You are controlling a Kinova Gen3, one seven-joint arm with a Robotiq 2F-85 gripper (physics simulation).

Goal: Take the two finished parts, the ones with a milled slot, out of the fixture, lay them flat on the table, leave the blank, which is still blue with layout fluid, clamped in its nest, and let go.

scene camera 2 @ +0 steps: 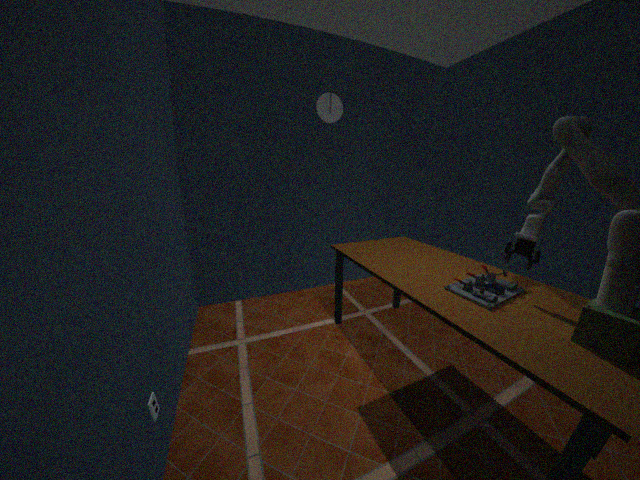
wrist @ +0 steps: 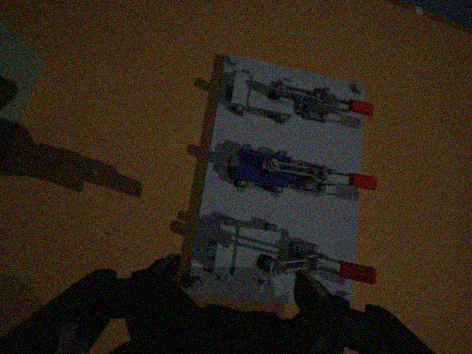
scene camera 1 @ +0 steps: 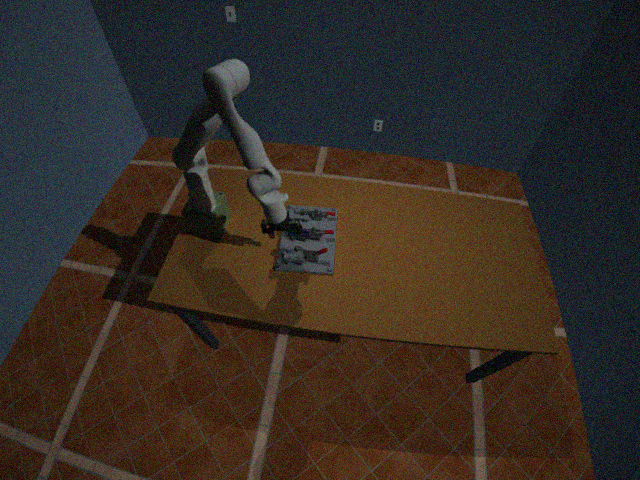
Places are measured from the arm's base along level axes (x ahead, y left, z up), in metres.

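Where they show: gripper, fingertip midpoint: (scene camera 2: pixel 516 265) (wrist: pixel 237 275) (scene camera 1: pixel 285 237); arm's base at its link origin: (scene camera 2: pixel 613 306) (scene camera 1: pixel 205 205).
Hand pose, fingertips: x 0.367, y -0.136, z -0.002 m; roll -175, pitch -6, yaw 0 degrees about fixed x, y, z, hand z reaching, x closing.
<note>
Things, the pixels of their centre, and the offset from my fingertips. Level surfaces: height alone.
- fixture plate at the middle of its body: (wrist: pixel 285 176) (scene camera 1: pixel 308 237) (scene camera 2: pixel 484 289) dx +0.077, dy +0.104, dz -0.135 m
- blue blank at the middle of its body: (wrist: pixel 262 168) (scene camera 2: pixel 494 288) dx +0.034, dy +0.104, dz -0.111 m
- table at its surface level: dz -0.142 m
The fixture plate (scene camera 1: pixel 330 266) (scene camera 2: pixel 454 290) (wrist: pixel 300 205) lies on the table with three clamp nests. The blue blank (wrist: pixel 260 166) sits in the middle nest under its clamp arm. A grey slotted part (wrist: pixel 241 89) appears to sit in the upper nest in the wrist view; another grey slotted part (wrist: pixel 225 251) appears to sit in the lower nest, partly under clamp rods and shadow. Both nearly match the plate's colour. My gripper (scene camera 1: pixel 282 228) (scene camera 2: pixel 518 262) (wrist: pixel 237 275) is open and empty, above the fixture's robot side. Dim light hides clamp details.
Red clamp handles (wrist: pixel 361 107) (wrist: pixel 363 181) (wrist: pixel 358 273) stick out at the fixture's side away from the robot base. The lower one looks raised. The table (scene camera 1: pixel 439 268) (scene camera 2: pixel 403 263) (wrist: pixel 125 90) extends around the fixture. The green robot base mount (scene camera 1: pixel 221 205) stands at its left.
</note>
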